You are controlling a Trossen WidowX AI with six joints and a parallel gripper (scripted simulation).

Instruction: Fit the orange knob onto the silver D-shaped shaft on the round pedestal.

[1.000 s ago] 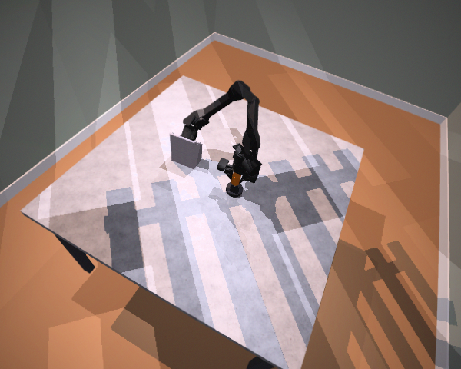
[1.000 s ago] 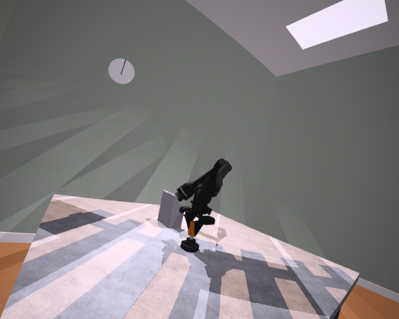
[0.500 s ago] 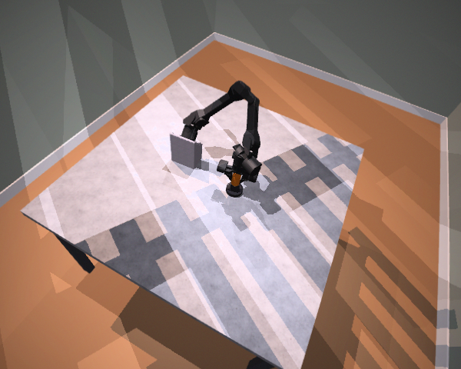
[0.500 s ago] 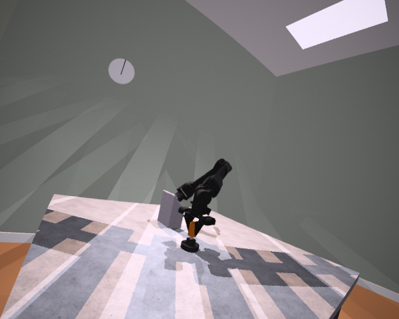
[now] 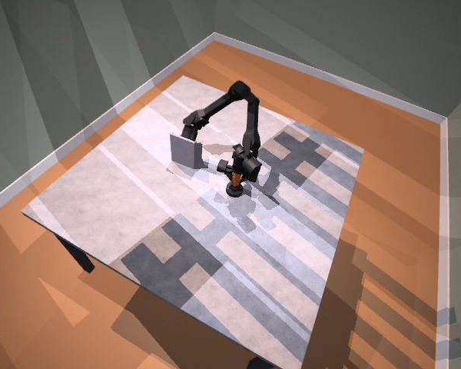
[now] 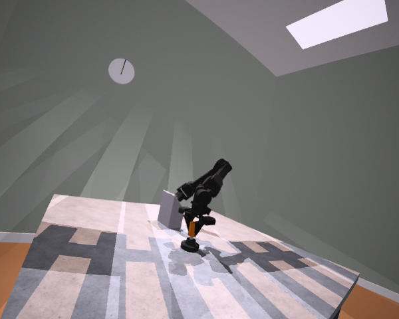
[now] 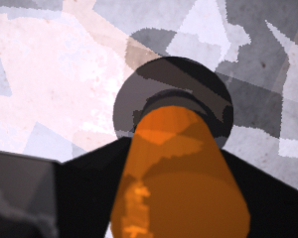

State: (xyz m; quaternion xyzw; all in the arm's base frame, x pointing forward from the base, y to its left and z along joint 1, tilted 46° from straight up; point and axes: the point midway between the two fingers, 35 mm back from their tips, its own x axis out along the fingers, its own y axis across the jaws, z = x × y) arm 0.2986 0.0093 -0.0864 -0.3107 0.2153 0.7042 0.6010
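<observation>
The orange knob lies 30 mm above my gripper tip. From my gripper tip the other things lie so: round pedestal (40 mm below).
</observation>
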